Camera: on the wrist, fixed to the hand. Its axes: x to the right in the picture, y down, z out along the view.
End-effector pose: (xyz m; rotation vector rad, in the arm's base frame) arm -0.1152 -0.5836 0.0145 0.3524 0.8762 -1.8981
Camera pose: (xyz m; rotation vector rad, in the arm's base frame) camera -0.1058 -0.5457 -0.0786 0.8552 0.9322 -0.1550
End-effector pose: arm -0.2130 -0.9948 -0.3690 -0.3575 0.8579 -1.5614
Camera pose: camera -0.2513 -0.9883 -0.4622 0.3394 1.4213 0.0364
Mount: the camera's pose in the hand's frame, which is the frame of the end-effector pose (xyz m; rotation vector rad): 0.0244 0.0375 -0.0905 -0.5313 0.5067 1.5208
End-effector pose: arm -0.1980 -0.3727 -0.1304 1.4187 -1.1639 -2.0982
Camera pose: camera -0.1340 -0.4508 -0.1300 0.3842 -0.8425 -0.7604
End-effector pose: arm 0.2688 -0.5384 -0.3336 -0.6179 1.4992 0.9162
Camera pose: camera 0.1839 -0.5897 -0.3525 -0.0872 -1.9456 -2.2660
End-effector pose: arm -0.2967 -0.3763 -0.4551 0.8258 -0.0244 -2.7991
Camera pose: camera -0.2602 -0.4139 -0.5414 0.7958 0.1172 -1.0726
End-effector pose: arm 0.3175 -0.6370 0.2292 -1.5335 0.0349 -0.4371
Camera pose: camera 0.3231 -0.7315 0.1942 -1.4136 1.6871 0.4723
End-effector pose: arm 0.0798 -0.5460 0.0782 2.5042 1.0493 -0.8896
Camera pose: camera 0.1591 -0.5163 0.1331 2.1435 -0.5963 0.4273
